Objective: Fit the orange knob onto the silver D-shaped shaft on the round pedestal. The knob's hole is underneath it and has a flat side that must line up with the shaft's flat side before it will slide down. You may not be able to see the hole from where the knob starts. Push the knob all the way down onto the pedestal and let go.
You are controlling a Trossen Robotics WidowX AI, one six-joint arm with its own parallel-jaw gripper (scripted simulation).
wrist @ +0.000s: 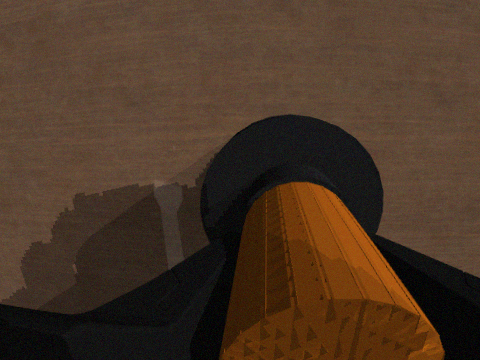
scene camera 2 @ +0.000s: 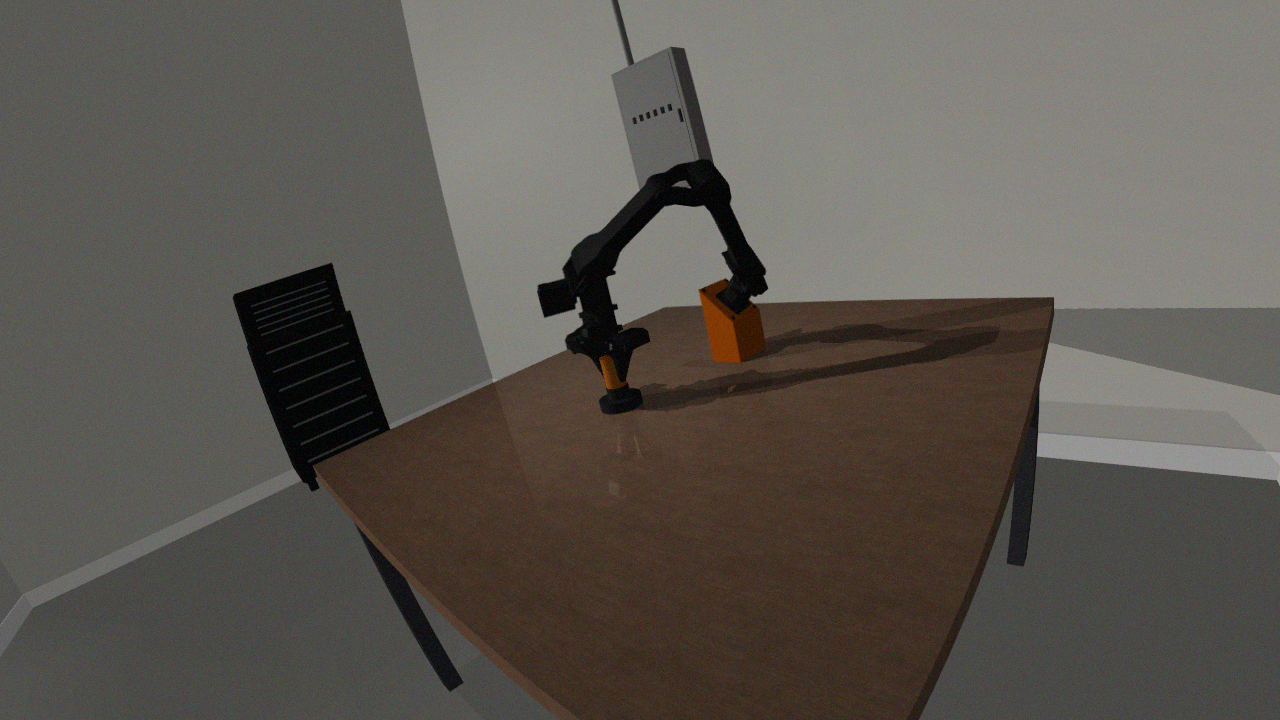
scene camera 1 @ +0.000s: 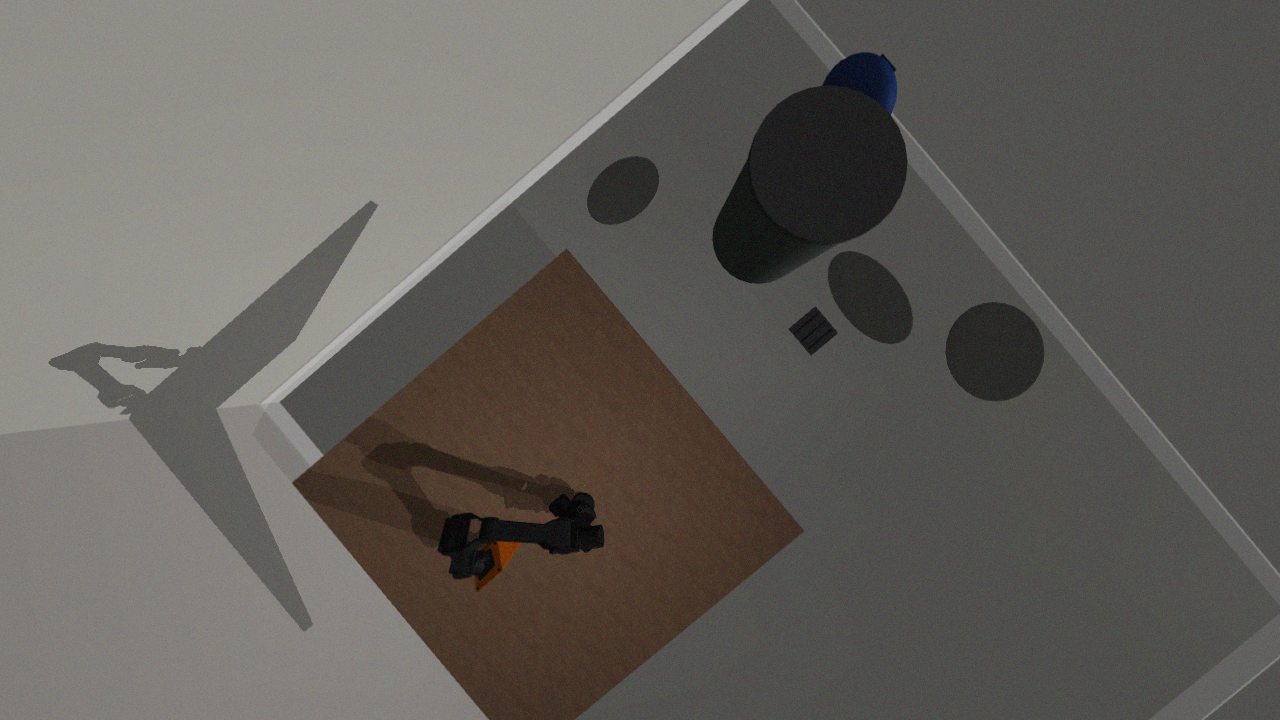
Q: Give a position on a round black pedestal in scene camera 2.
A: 616, 401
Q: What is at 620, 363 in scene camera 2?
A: My gripper.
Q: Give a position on a round black pedestal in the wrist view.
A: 279, 150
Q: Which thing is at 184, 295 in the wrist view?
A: My gripper.
